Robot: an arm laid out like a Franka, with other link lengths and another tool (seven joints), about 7 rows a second.
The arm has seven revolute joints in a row. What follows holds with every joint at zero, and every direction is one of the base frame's.
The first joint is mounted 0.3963 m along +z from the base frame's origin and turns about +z.
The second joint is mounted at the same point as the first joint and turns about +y.
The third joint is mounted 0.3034 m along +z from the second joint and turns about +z.
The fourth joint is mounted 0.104 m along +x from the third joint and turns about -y.
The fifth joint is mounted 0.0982 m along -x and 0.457 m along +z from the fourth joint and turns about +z.
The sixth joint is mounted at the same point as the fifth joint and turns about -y.
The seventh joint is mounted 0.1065 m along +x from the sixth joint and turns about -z.
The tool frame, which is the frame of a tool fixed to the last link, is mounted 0.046 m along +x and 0.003 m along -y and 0.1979 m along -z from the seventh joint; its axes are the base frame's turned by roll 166.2, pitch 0 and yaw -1.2 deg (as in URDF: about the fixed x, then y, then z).
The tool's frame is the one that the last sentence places.
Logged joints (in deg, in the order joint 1, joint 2, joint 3, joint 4, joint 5, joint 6, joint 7), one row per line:
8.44 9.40 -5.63 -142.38 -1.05 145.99 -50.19
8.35 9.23 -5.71 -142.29 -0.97 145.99 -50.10
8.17 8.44 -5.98 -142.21 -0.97 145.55 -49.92
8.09 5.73 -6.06 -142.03 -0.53 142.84 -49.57
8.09 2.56 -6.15 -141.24 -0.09 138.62 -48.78
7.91 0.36 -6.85 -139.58 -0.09 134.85 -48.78
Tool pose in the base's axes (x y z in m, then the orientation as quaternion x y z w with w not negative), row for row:
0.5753 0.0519 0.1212 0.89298 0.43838 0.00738 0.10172
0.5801 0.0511 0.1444 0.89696 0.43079 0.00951 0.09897
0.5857 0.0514 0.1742 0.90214 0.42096 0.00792 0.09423
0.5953 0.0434 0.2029 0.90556 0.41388 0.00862 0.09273
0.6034 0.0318 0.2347 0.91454 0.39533 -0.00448 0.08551
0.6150 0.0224 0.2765 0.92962 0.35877 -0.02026 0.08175
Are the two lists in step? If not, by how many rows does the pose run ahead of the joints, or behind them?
The pose runs 2 rows ahead of the joints: the pose in row i belongs to the joints in row i + 2.
